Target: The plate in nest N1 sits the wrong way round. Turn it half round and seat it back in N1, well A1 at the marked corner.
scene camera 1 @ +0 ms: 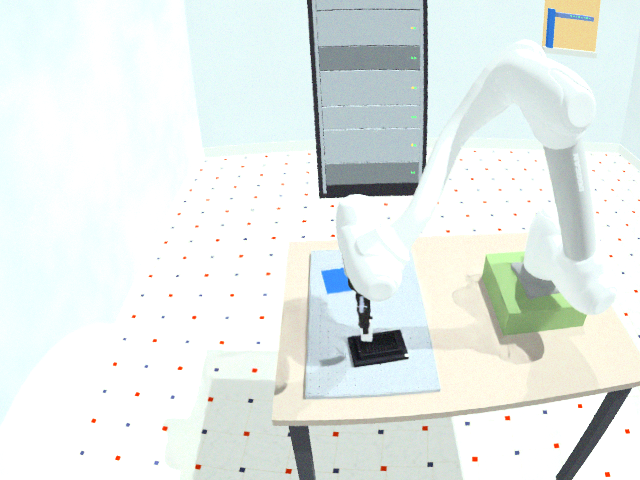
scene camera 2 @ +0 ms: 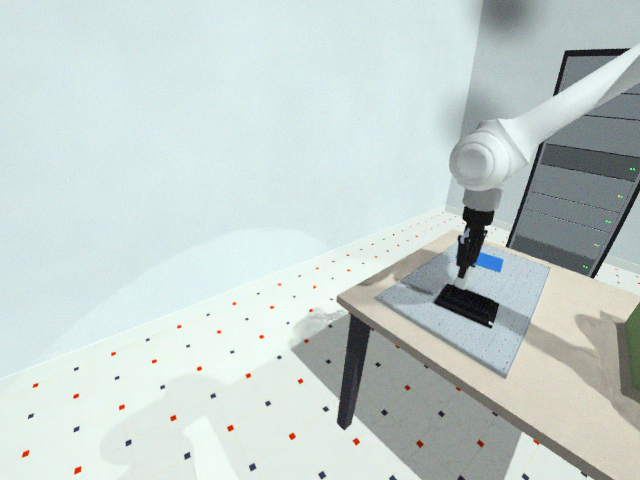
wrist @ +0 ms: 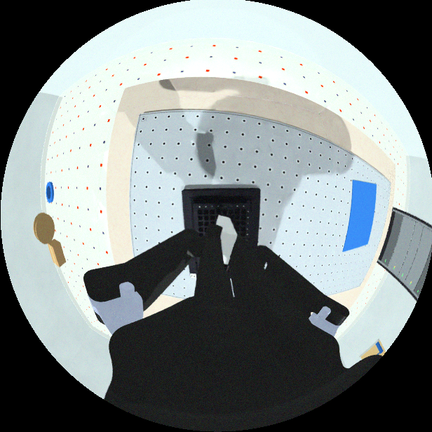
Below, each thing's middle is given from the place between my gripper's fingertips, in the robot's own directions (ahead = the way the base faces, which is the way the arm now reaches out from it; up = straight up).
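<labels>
My hand is 3 cm past the black well plate [scene camera 1: 383, 344] and 3 cm above it. Counting from my hand, I find the black nest [wrist: 207, 193] 3 cm behind and 4 cm below, while the blue patch [wrist: 363, 194] is 2 cm ahead, 35 cm to the right and 5 cm below.
</labels>
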